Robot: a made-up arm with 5 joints.
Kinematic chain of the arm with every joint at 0, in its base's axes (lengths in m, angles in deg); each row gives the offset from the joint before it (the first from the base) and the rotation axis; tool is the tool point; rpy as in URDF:
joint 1: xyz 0.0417 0 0.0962 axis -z
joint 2: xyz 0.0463 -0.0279 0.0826 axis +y
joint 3: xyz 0.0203 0 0.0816 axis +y
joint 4: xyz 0.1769 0 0.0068 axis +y
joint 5: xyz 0.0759 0.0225 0 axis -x
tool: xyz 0 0 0 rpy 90 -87.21 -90
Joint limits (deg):
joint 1: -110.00..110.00
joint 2: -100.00..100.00
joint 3: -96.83..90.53
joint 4: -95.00..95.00
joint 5: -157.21..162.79
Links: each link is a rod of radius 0.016 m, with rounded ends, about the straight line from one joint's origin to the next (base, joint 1, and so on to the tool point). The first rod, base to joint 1, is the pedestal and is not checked.
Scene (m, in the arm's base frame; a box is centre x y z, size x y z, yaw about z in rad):
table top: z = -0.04
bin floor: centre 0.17 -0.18 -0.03 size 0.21 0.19 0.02 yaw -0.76
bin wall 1: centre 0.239 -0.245 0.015 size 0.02 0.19 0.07 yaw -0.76
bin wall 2: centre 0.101 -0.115 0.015 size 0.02 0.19 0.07 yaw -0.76
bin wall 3: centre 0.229 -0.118 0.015 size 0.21 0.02 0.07 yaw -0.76
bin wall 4: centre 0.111 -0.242 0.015 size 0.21 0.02 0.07 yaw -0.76
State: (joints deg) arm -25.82 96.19 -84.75 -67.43 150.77
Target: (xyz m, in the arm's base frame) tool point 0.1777 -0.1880 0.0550
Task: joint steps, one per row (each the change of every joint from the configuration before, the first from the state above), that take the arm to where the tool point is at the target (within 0.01 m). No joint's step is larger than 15 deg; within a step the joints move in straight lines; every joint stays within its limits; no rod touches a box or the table.
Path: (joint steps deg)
1: 5.97 -11.13 7.36 13.87 -5.80
2: 5.96 -11.13 7.36 13.87 -5.81
3: 5.97 -11.13 7.36 13.87 -5.80
4: 5.97 -11.13 7.36 13.88 -5.81
5: 5.96 -11.13 7.36 13.87 -5.80
6: 5.97 -11.13 7.36 13.87 -5.81
7: 10.70 -0.74 13.90 9.28 8.71
8: 10.70 -0.73 13.91 9.29 8.71
9: 10.70 -0.73 13.90 9.29 8.70
10: 10.70 -0.74 13.90 9.28 8.71

